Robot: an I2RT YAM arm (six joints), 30 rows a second.
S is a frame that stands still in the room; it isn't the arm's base.
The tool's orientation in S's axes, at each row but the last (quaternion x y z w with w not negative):
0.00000 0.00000 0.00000 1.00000
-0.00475 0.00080 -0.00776 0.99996
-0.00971 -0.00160 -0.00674 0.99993
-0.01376 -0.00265 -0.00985 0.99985
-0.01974 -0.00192 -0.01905 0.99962
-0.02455 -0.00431 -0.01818 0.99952
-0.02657 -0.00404 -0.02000 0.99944
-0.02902 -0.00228 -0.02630 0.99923
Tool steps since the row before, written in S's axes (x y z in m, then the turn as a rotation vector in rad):
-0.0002 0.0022 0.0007 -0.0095 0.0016 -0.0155
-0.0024 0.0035 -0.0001 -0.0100 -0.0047 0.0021
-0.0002 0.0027 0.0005 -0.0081 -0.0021 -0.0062
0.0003 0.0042 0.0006 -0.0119 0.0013 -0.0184
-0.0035 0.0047 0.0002 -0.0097 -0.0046 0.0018
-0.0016 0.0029 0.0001 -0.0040 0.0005 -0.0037
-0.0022 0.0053 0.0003 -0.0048 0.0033 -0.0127
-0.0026 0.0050 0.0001 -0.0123 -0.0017 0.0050
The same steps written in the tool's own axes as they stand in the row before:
-0.0002 0.0022 0.0007 -0.0095 0.0016 -0.0155
-0.0025 0.0035 -0.0001 -0.0099 -0.0049 0.0020
-0.0002 0.0027 0.0006 -0.0081 -0.0021 -0.0062
0.0002 0.0042 0.0007 -0.0120 0.0016 -0.0183
-0.0037 0.0046 0.0004 -0.0095 -0.0050 0.0016
-0.0017 0.0028 0.0003 -0.0041 0.0005 -0.0036
-0.0024 0.0052 0.0006 -0.0050 0.0038 -0.0125
-0.0029 0.0048 0.0004 -0.0122 -0.0026 0.0049

